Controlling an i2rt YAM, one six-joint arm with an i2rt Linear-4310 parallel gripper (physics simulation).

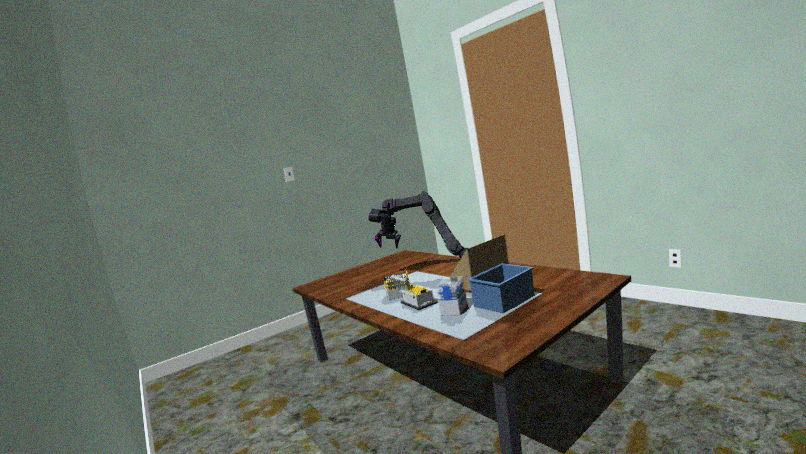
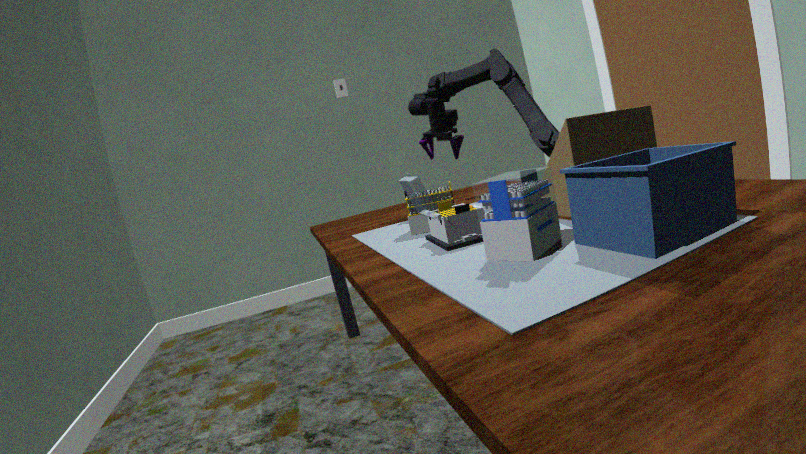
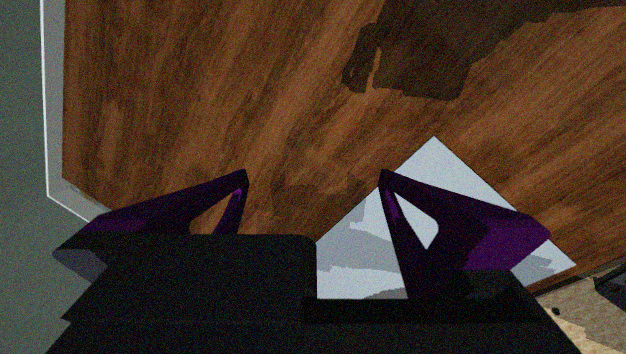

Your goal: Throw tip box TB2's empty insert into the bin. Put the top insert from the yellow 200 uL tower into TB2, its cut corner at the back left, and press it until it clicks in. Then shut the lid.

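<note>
My gripper (image 1: 389, 247) (image 2: 444, 157) (image 3: 313, 176) is open and empty, high above the table and the yellow tower. The yellow tower (image 1: 396, 283) (image 2: 429, 201) stands at the far left of the mat, with stacked tip inserts on a light base. Beside it, a low light-grey box (image 1: 416, 298) (image 2: 448, 228), apparently TB2, sits on a dark base. A yellow insert (image 1: 418, 290) (image 2: 448, 213) shows in its open top; no tips are visible in it. The lid's position is hard to tell. The blue bin (image 1: 487, 296) (image 2: 609, 208) stands at the right of the mat.
A blue-and-grey tower (image 1: 452, 301) (image 2: 507, 239) stands between the box and the bin. A brown board (image 1: 489, 256) (image 2: 611, 135) stands upright behind the bin. All stand on the wooden table (image 1: 507, 352) (image 2: 620, 349) (image 3: 300, 100); the pale mat (image 1: 462, 327) (image 2: 524, 298) (image 3: 434, 155) covers part of it.
</note>
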